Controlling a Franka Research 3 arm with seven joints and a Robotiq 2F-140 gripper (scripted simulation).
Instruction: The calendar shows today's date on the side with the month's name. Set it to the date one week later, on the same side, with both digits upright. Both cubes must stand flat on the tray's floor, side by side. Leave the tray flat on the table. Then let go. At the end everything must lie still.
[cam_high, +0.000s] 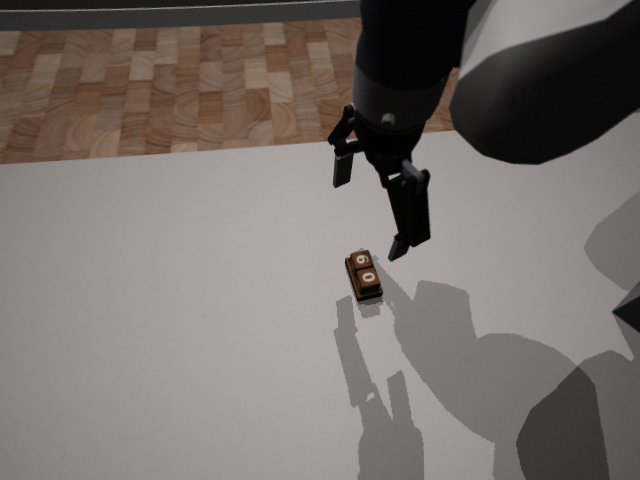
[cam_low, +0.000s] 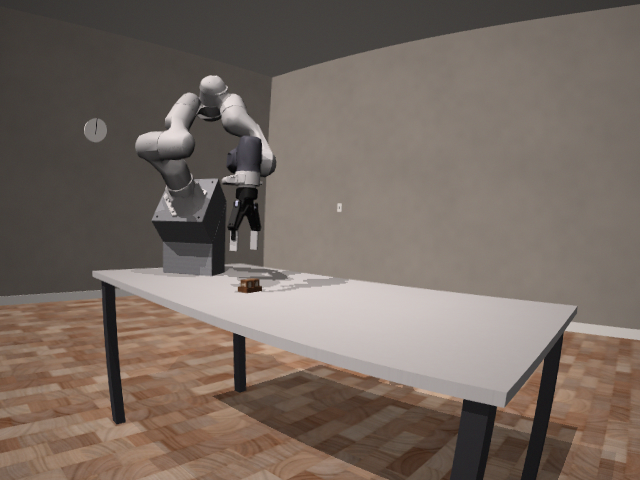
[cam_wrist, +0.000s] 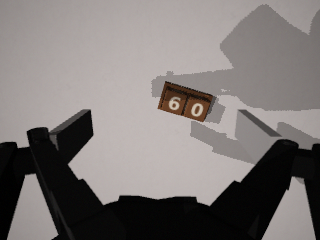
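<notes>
My hand is 1 cm to the right of the cube and 13 cm above it.
</notes>
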